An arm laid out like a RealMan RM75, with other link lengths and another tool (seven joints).
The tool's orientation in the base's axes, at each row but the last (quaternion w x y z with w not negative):
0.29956 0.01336 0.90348 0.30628
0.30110 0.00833 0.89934 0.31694
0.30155 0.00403 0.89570 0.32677
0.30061 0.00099 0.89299 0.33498
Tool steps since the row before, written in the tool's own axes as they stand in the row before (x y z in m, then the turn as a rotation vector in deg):
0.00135 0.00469 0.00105 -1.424 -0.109 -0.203
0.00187 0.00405 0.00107 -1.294 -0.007 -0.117
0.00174 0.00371 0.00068 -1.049 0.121 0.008
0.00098 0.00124 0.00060 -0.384 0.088 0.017
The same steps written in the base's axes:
-0.00128 0.00466 0.00125 1.074 -0.495 0.826
-0.00166 0.00423 0.00067 0.996 -0.338 0.762
-0.00176 0.00367 0.00083 0.840 -0.114 0.630
-0.00073 0.00152 -0.00014 0.306 0.000 0.248

